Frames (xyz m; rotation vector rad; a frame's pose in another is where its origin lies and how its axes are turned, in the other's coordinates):
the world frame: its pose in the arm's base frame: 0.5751 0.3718 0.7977 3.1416 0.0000 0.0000
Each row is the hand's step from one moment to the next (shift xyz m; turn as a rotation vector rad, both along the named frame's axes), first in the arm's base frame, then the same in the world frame.
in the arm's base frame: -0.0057 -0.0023 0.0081 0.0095 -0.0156 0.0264
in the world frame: -0.0057 0.0023 -0.0081 0.0095 0.0156 -0.0264
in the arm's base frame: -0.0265 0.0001 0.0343 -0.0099 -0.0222 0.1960
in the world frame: -0.0265 -0.0001 -0.0343 -0.0099 0.0222 -0.1960
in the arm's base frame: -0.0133 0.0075 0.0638 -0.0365 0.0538 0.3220
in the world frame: -0.0133 -0.0075 -0.0638 -0.0365 -0.0538 -0.3220
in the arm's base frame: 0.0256 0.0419 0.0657 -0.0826 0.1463 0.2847
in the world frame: 0.0256 -0.0419 -0.0657 -0.0826 -0.1463 -0.2847
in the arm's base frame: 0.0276 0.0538 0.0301 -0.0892 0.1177 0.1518
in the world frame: 0.0276 -0.0538 -0.0301 -0.0892 -0.1177 -0.1518
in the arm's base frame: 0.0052 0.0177 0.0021 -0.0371 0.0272 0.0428
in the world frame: 0.0052 -0.0177 -0.0021 -0.0371 -0.0272 -0.0428
